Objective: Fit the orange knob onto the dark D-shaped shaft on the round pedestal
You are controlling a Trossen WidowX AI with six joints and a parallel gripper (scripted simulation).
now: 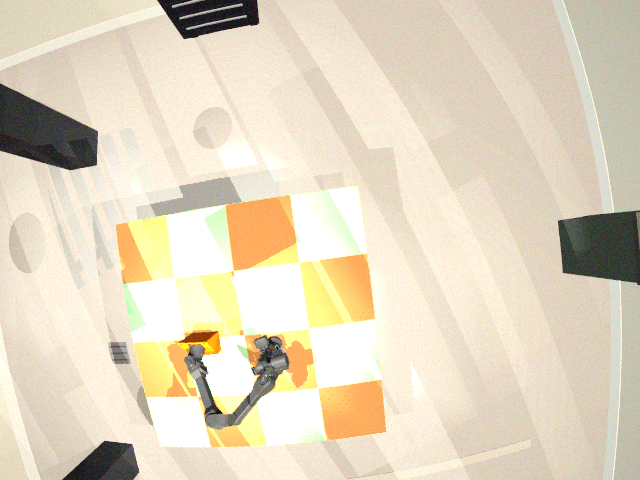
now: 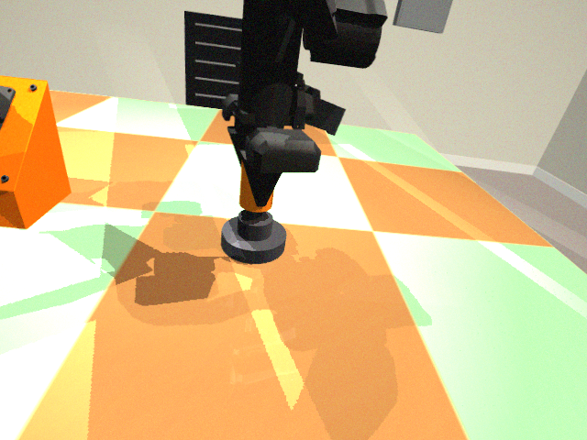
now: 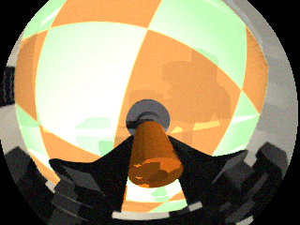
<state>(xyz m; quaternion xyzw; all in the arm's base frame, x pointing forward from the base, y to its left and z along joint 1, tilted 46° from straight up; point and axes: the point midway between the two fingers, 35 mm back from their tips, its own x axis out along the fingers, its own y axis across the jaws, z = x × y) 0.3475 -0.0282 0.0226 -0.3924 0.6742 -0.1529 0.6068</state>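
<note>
Right now the knob is 20 mm above my gripper tip. The rest, counted from my gripper tip: pedestal 40 mm below.
</note>
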